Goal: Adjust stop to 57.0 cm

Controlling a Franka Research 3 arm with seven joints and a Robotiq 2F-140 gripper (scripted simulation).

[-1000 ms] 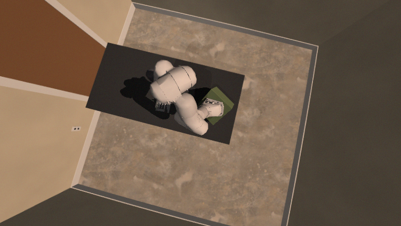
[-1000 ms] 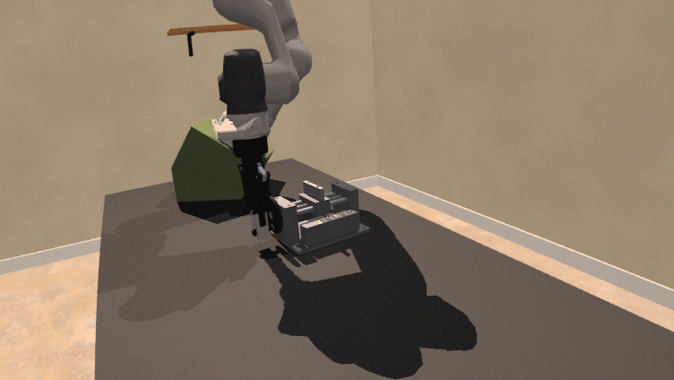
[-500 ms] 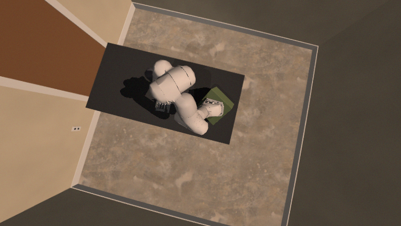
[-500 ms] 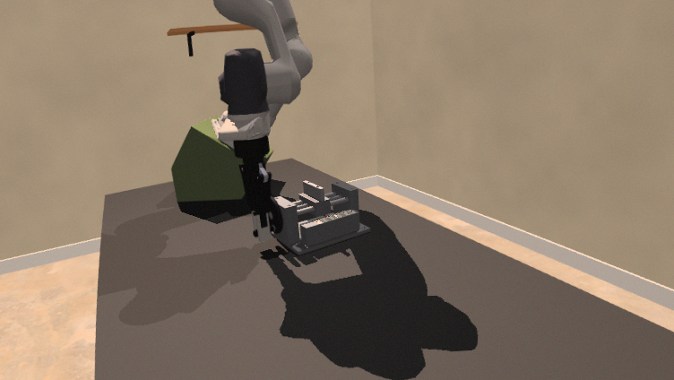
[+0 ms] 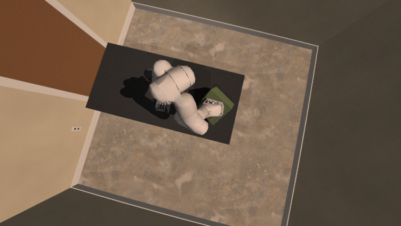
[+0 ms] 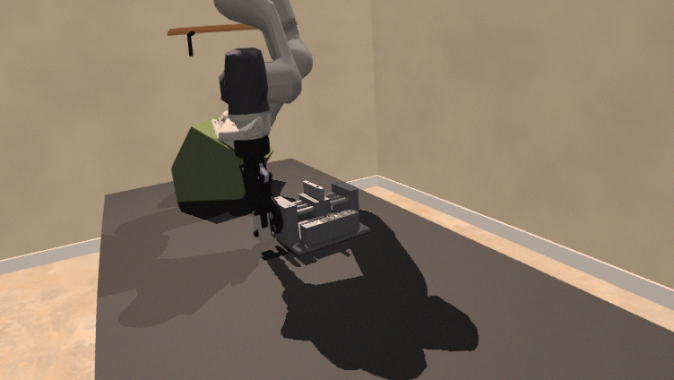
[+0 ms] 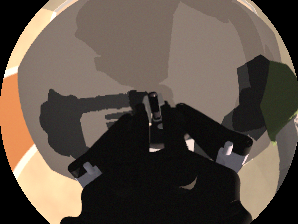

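My hand is 20 mm to the right of the handwheel and 10 mm above it. Round my hand: grey stop fixture (140 mm to the left, 30 mm above).
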